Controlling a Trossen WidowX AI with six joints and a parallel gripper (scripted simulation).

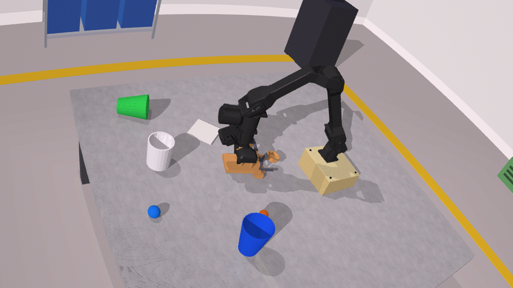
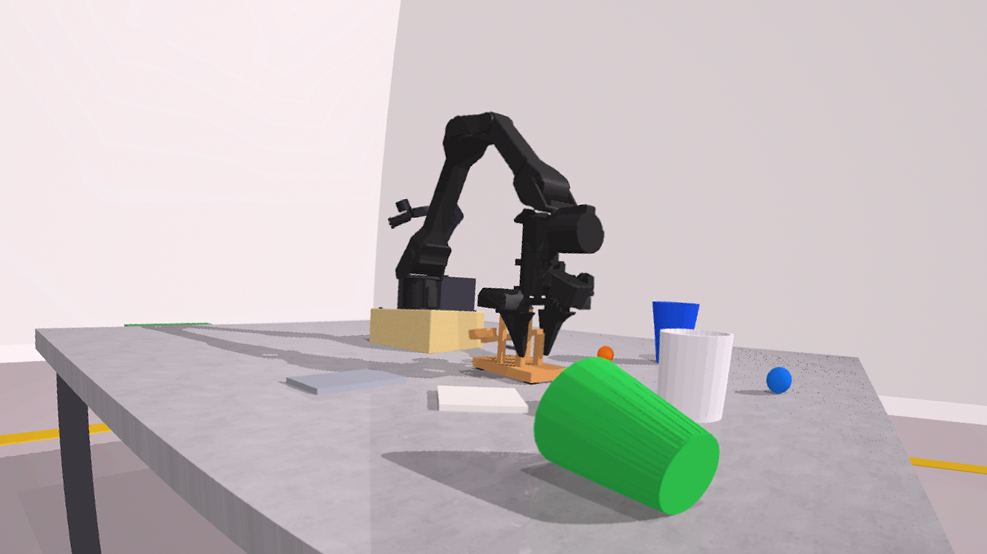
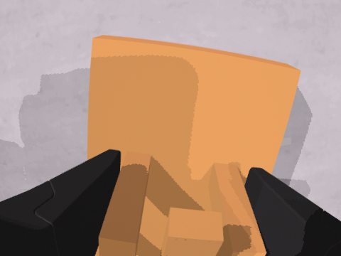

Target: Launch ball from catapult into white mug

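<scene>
My gripper tip is now 30 mm short of the orange ball, 240 mm to the right of it and 20 mm above it. The rest, counted from my gripper tip: wooden catapult (60 mm behind, 40 mm to the left, 20 mm above); then white slab (30 mm ahead, 190 mm to the right, 30 mm below); then white mug (260 mm ahead, 80 mm to the right, 10 mm below).
</scene>
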